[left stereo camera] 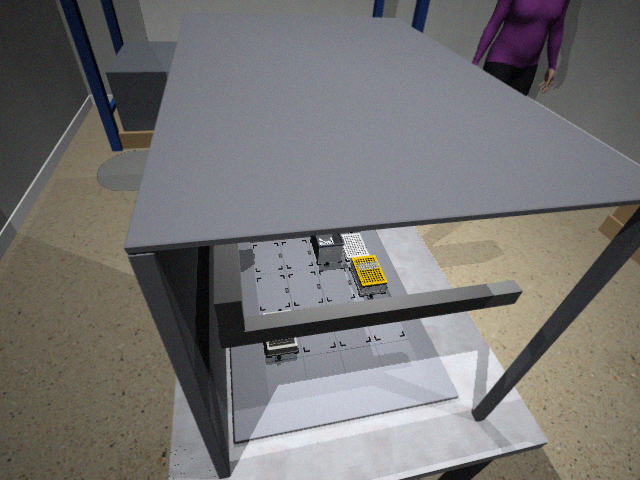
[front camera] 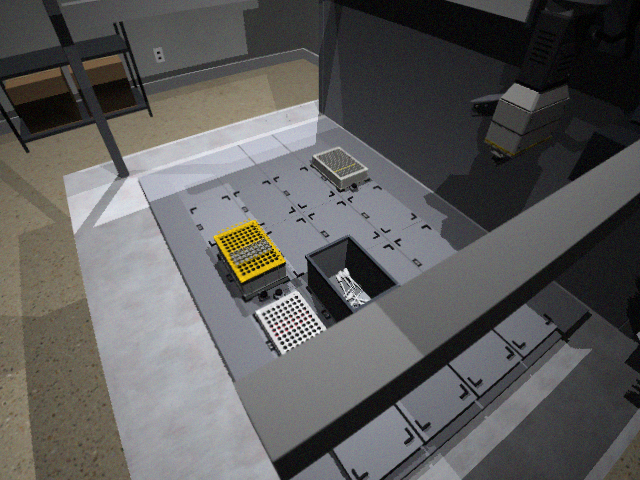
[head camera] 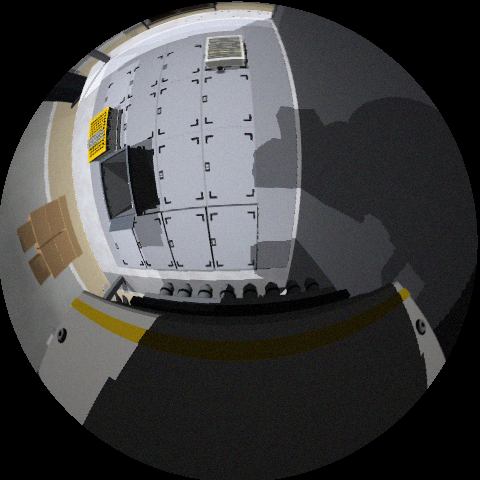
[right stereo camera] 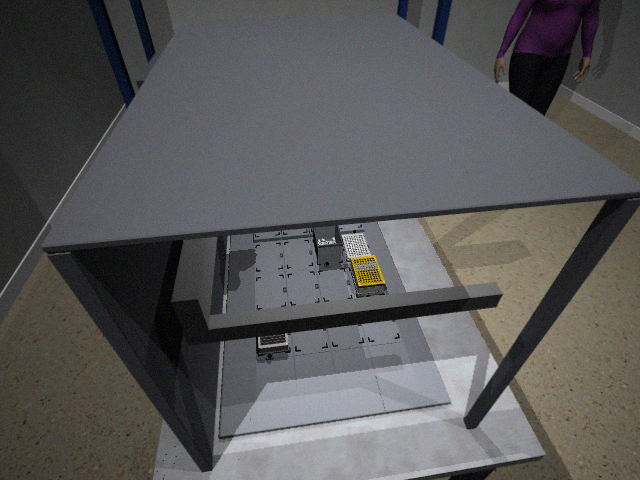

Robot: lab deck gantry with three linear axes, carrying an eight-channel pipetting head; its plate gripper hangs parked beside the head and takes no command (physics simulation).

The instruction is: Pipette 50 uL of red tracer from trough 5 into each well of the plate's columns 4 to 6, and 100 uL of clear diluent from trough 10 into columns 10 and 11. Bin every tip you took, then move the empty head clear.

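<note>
The pipetting head [front camera: 527,121] hangs high at the deck's far right in the front view. Its nozzles [head camera: 240,291] are bare in the head view. The parked plate gripper cannot be made out. The white plate [front camera: 292,322] [left stereo camera: 354,245] [right stereo camera: 355,245] shows faint red in middle wells; clear liquid cannot be told. The yellow tip rack [front camera: 249,251] [head camera: 98,135] [left stereo camera: 369,270] [right stereo camera: 367,270] has tips in its middle columns and empty holes on both sides. The trough block [front camera: 339,166] [head camera: 225,50] [right stereo camera: 272,342] stands apart. White used tips [front camera: 351,288] lie in the dark bin [front camera: 329,300] [head camera: 118,187] [left stereo camera: 329,254] [right stereo camera: 329,254].
A grey beam [front camera: 439,320] crosses the front view. Another beam [left stereo camera: 382,313] [right stereo camera: 361,311] crosses the deck in both stereo views, partly covering the trough block. A dark post [left stereo camera: 558,315] [right stereo camera: 547,315] stands at the table's corner. A person [left stereo camera: 522,36] [right stereo camera: 553,41] stands behind the enclosure.
</note>
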